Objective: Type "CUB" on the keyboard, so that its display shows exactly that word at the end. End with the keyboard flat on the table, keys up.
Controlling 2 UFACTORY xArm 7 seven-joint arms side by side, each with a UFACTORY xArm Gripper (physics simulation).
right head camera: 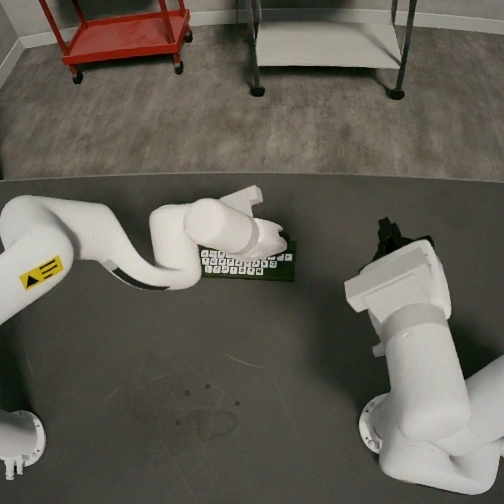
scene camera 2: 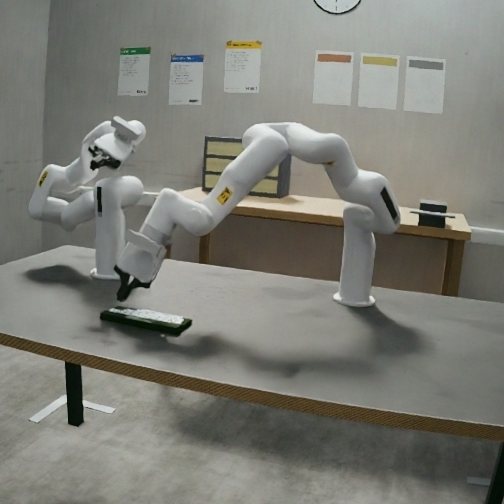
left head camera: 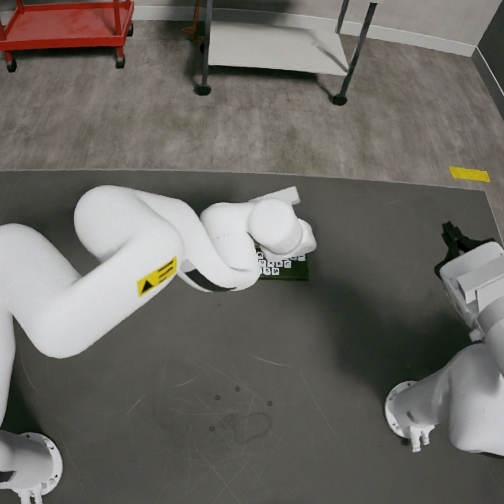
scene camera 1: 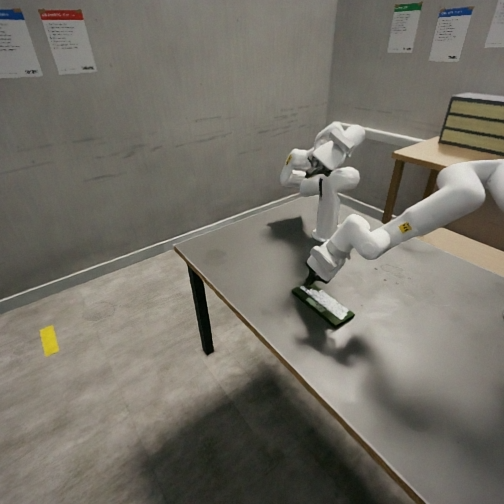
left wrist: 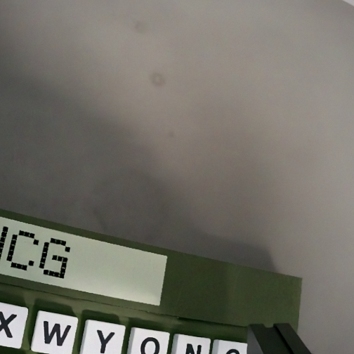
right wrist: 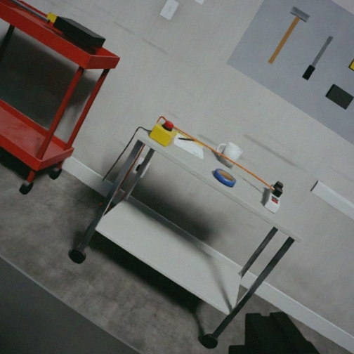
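A green keyboard [left head camera: 300, 273] [right head camera: 283, 273] [scene camera 1: 325, 304] [scene camera 2: 150, 316] [left wrist: 225, 290] lies on the table with its white keys up. In the left wrist view its display [left wrist: 117, 272] shows "CG" after a letter cut off by the picture's edge. Top-row keys X, W, Y, Q and N show in part, beside another partly hidden key. My left gripper [scene camera 1: 310, 284] [scene camera 2: 121, 298] [left wrist: 271, 331] is shut and empty, tilted above one end of the keyboard. My left arm hides part of the keyboard in both head views. My right gripper [left head camera: 448, 226] [right head camera: 384, 220] [right wrist: 267, 320] is shut and empty, raised well away from the keyboard.
The grey table [left head camera: 200, 340] [right head camera: 150, 340] [scene camera 1: 250, 280] [scene camera 2: 280, 325] bears both arm bases. A red cart [left head camera: 65, 44] [right head camera: 122, 53] [right wrist: 104, 61] and a grey cart [left head camera: 277, 47] [right head camera: 327, 47] [right wrist: 165, 252] stand beyond its far edge in the head views.
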